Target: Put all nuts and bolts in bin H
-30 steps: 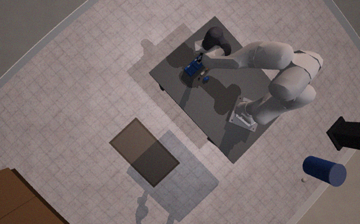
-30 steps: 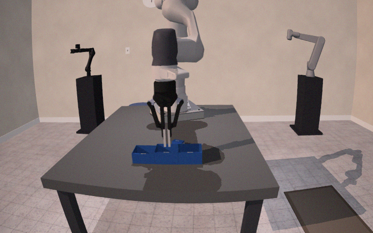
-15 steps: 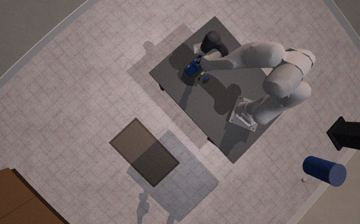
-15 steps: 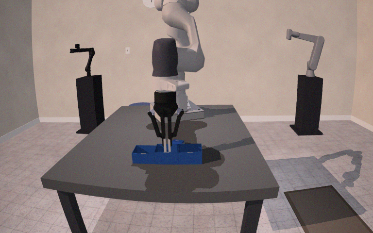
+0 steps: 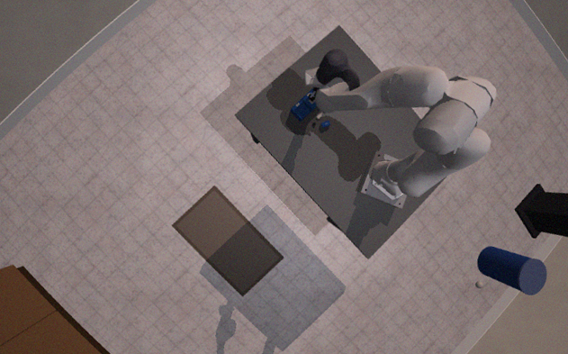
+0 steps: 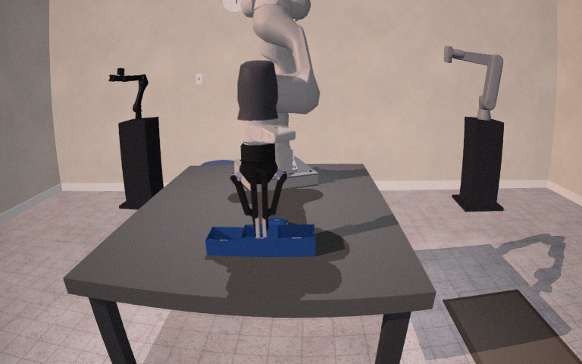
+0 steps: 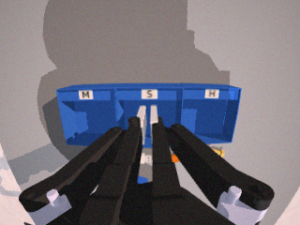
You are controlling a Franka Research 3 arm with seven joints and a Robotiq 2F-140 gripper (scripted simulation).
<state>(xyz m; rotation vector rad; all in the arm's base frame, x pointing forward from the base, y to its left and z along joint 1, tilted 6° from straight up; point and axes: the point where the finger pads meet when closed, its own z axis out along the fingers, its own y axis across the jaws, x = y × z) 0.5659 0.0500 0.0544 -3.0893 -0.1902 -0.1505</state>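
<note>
The blue bin is 3 cm below my hand. From my hand the other things lie so: orange stick-like thing: 8 cm behind, 6 cm to the right, 4 cm below; then blue block: 14 cm behind, 3 cm to the left, 4 cm below; then dark round piece: 11 cm behind, 7 cm to the left, 5 cm below.
</note>
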